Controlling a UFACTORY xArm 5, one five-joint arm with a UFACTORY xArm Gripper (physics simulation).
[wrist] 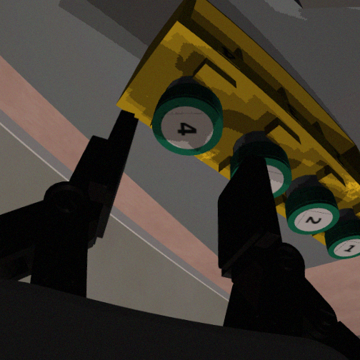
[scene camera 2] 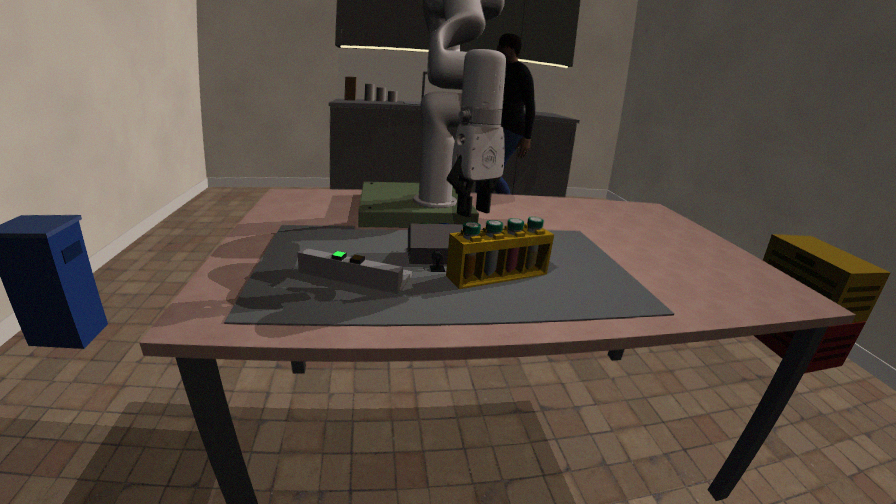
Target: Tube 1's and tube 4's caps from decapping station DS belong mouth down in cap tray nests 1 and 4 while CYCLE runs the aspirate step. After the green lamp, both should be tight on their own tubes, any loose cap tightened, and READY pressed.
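Observation:
The yellow rack holds four upright tubes with green-rimmed, white-topped caps. Cap 4 is at the rack's left end in the scene view; cap 3, cap 2 and cap 1 follow to its right. All four sit on their tubes; their tightness cannot be told. My gripper is open and empty, pointing down just above cap 4. A green lamp is lit on the grey panel, beside a dark button.
A grey box stands behind the rack's left end, with a small black part in front. These stand on a dark grey mat on the pink table. A person stands behind the arm. The green base is at the back.

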